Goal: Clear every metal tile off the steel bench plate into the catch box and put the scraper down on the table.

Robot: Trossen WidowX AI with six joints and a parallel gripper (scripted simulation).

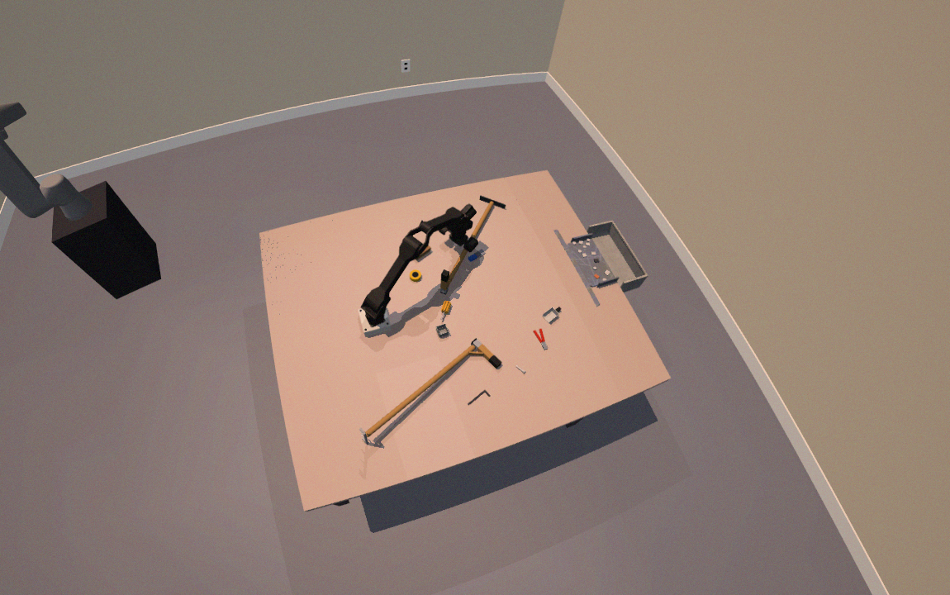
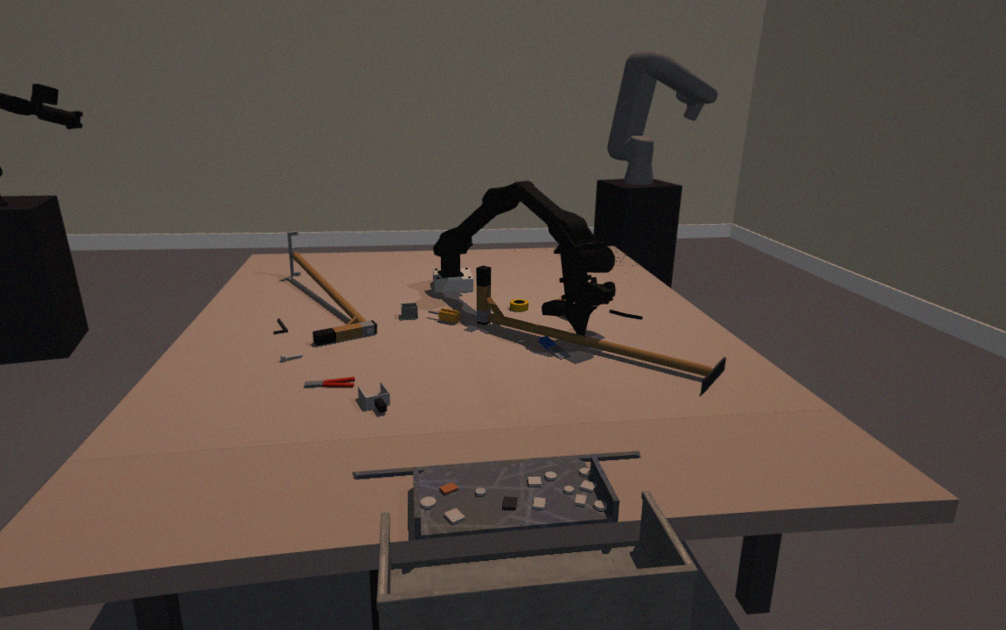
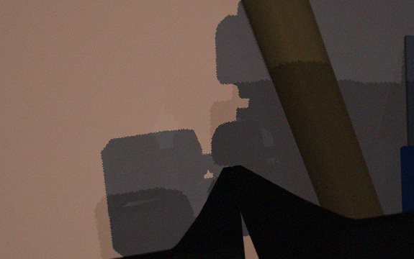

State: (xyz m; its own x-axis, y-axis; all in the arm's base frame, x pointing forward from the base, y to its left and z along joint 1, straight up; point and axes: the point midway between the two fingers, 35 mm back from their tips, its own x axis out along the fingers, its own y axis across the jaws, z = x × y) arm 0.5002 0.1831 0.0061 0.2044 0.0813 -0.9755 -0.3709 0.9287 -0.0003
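My gripper tip is now 90 mm to the left of the blue-handled putty knife and 40 mm short of it. Round my gripper tip: yellow tape roll (260 mm behind, 60 mm to the right); then wood block (180 mm behind, 40 mm to the left, 10 mm above); then long scraper (60 mm above, 40 mm ahead, 20 mm to the right).
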